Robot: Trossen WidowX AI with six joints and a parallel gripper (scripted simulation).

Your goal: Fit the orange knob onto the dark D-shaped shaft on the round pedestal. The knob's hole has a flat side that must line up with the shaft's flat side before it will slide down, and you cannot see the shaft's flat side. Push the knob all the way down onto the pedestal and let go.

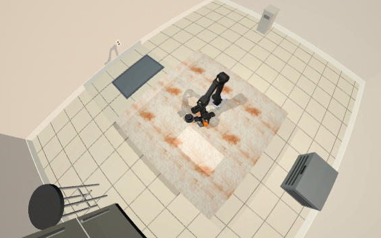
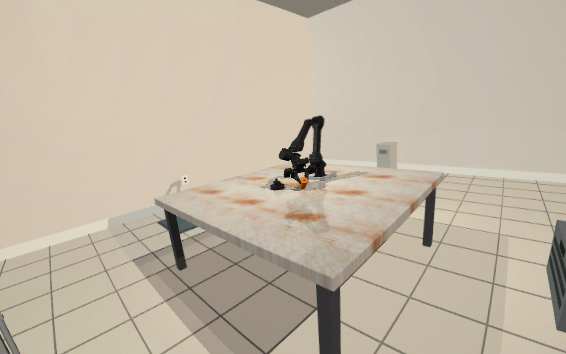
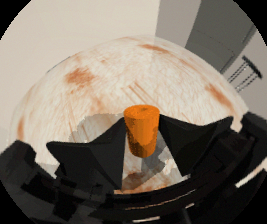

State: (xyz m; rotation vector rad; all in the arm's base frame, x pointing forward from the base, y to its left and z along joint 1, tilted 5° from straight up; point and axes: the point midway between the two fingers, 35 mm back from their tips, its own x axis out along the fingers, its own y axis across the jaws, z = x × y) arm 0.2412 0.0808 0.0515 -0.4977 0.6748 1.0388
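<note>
Right now the orange knob is 20 mm to the right of my gripper tip and 10 mm behind it. The rest, counted from my gripper tip: dark round pedestal: 170 mm to the right, 60 mm ahead, 10 mm below.
</note>
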